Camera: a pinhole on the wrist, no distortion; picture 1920 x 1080 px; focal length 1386.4 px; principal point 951.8 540.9 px. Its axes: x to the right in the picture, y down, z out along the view. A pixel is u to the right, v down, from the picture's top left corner.
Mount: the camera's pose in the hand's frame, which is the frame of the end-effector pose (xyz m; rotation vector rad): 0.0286 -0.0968 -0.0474 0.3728 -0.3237 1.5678
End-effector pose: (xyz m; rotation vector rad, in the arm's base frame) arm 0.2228 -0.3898 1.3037 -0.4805 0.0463 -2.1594
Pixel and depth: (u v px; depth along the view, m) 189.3 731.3 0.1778
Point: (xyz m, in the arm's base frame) 0.0391 -0.2327 1.4282
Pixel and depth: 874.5 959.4 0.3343
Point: 0.1416 -0.1519 1.5681
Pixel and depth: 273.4 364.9 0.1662
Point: 0.0305 -0.2814 1.4340
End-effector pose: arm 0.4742 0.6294 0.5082 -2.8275 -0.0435 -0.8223
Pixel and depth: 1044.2 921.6 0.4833
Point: 0.5919 0.9843 0.1759
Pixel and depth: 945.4 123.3 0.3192
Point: 0.6957 0.8995 0.4258
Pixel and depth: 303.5 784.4 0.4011
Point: 0.5422 1.1076 0.3790
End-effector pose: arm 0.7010 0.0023 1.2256 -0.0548 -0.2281 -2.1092
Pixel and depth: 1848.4 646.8 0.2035
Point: 0.6258 0.0560 1.4083
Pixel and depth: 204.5 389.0 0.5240
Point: 0.1392 0.2568 1.4569
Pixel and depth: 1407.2 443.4 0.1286
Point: 0.5783 0.0408 1.3001
